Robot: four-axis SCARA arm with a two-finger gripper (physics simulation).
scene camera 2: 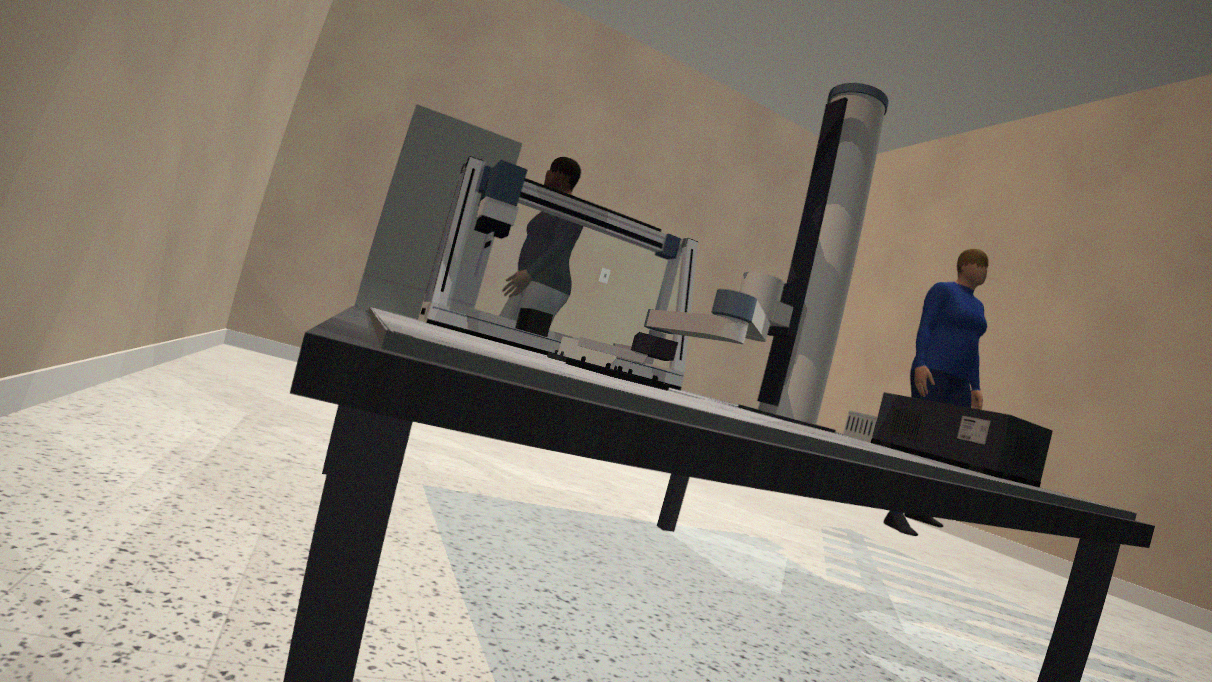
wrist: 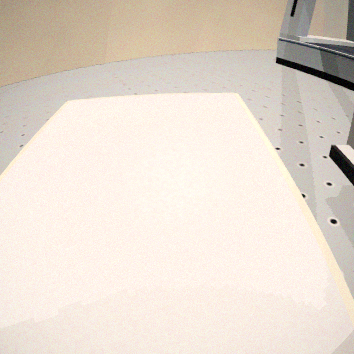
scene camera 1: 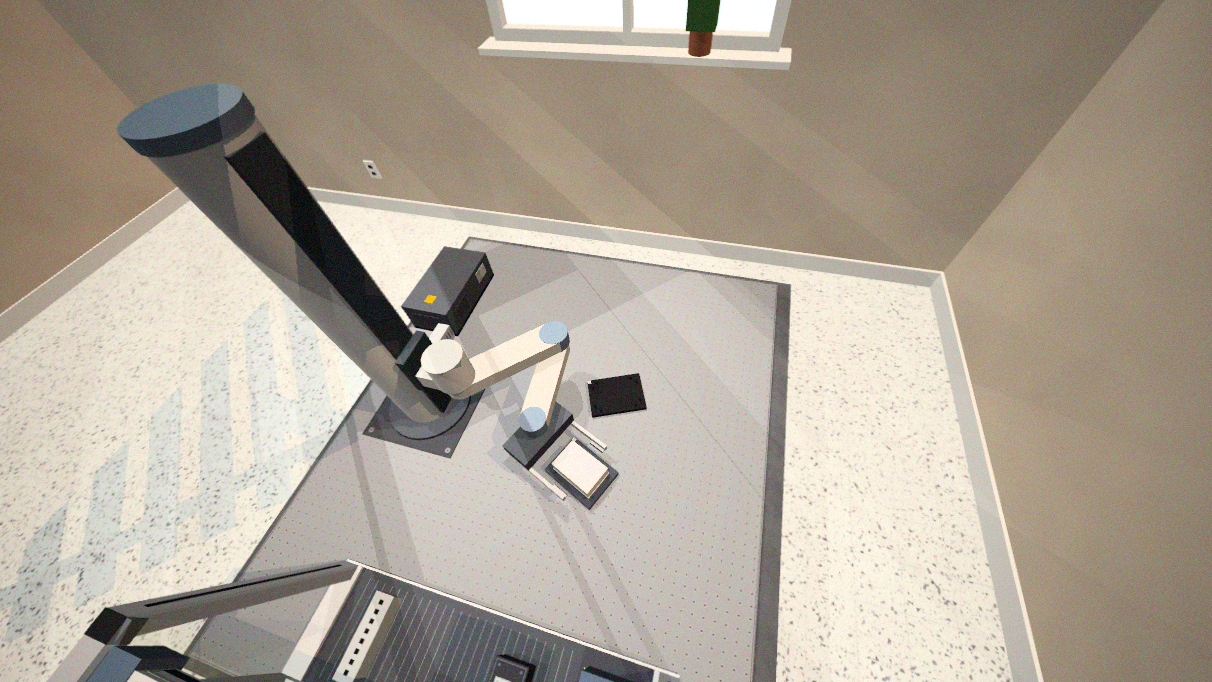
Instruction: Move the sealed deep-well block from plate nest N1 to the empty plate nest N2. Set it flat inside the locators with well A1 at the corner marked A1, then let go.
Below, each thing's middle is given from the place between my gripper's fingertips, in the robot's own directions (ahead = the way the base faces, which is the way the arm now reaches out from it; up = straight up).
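From my hand: sealed deep-well block point(scene camera 1: 577, 466), 10 mm to the left, 20 mm behind, 20 mm below. Controller box point(scene camera 2: 943, 420), 510 mm to the left, 670 mm behind, 10 mm above. Ribbed deck point(scene camera 1: 475, 613), 460 mm to the right, 170 mm behind, 30 mm below.
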